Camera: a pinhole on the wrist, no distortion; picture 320 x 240 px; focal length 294.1 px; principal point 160.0 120.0 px. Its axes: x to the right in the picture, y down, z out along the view. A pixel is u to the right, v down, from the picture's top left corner.
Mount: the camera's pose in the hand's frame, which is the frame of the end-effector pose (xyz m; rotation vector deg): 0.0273 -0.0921 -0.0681 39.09 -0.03 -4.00
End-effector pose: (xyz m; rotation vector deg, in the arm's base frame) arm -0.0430 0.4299 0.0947 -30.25 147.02 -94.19
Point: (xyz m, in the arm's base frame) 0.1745 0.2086 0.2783
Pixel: 39.5 94.7
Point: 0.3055 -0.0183 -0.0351
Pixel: outside the picture
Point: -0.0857 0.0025 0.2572
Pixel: 285.5 179.3
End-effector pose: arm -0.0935 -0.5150 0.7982 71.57 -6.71 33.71
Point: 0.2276 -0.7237 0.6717
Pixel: 265.4 143.7
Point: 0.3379 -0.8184 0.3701
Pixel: 205.7 5.9
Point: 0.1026 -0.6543 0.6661
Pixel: 210.9 140.5
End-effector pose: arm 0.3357 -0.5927 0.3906 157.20 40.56 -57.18
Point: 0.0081 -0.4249 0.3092
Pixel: 55.0 120.9
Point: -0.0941 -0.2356 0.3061
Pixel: 97.5 23.1
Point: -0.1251 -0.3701 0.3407
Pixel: 25.0 74.8
